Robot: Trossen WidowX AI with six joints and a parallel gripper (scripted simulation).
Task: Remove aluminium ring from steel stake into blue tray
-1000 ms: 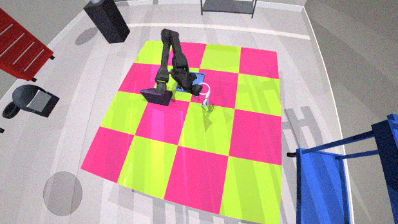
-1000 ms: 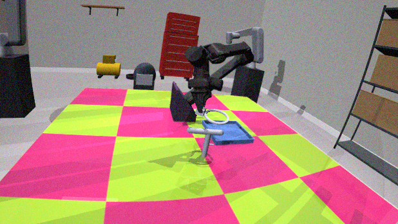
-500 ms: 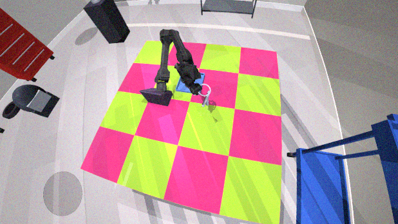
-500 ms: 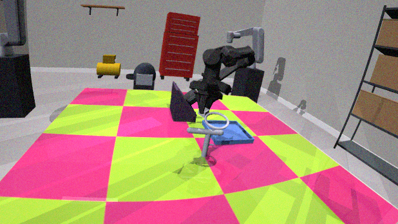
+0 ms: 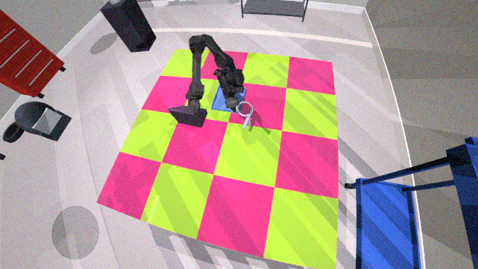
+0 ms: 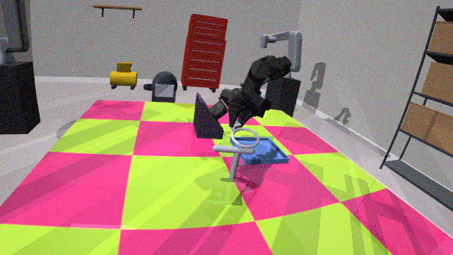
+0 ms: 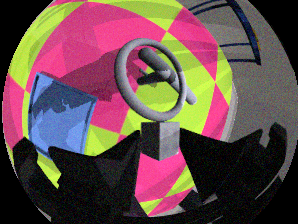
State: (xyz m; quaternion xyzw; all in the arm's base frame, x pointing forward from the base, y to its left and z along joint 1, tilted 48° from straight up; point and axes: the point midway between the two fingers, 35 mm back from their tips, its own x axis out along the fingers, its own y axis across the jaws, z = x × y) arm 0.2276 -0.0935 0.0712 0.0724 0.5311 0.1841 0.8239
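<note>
My gripper tip is now 5 cm short of the aluminium ring and 1 cm to the right of it. The rest, counted from my gripper tip: blue tray 17 cm to the left, 13 cm below, 7 cm behind.
</note>
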